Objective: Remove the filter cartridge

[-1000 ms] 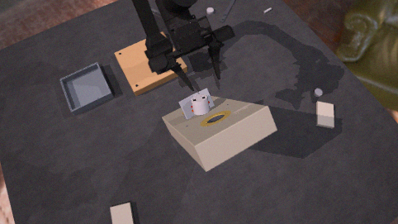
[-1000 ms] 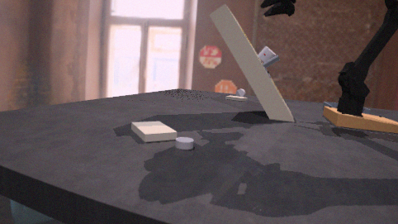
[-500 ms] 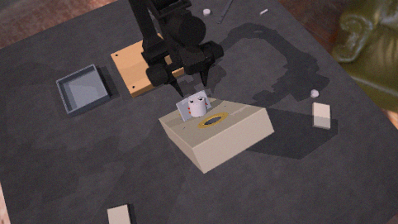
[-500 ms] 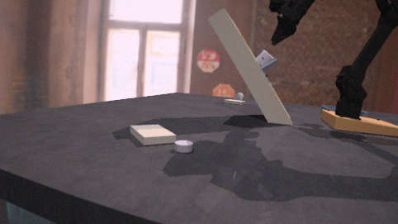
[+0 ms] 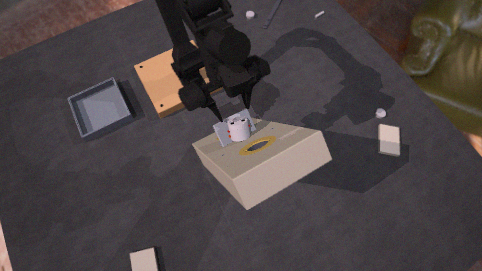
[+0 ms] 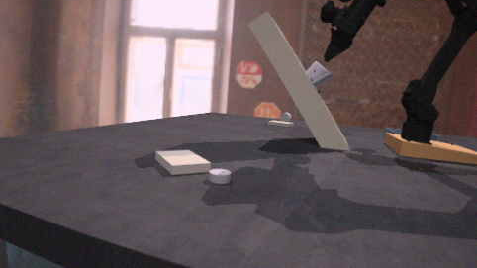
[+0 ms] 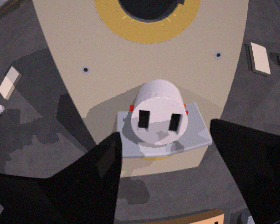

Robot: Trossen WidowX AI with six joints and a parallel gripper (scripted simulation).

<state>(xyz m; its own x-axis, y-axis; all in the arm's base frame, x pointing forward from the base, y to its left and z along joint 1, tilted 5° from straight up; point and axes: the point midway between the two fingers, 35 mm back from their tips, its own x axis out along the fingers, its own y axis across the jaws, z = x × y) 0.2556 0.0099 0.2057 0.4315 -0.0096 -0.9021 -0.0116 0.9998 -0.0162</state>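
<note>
The white filter cartridge lies 30 mm below my gripper tip and 20 mm ahead of it. Round my gripper tip: beige service panel 60 mm below, 60 mm ahead.
</note>
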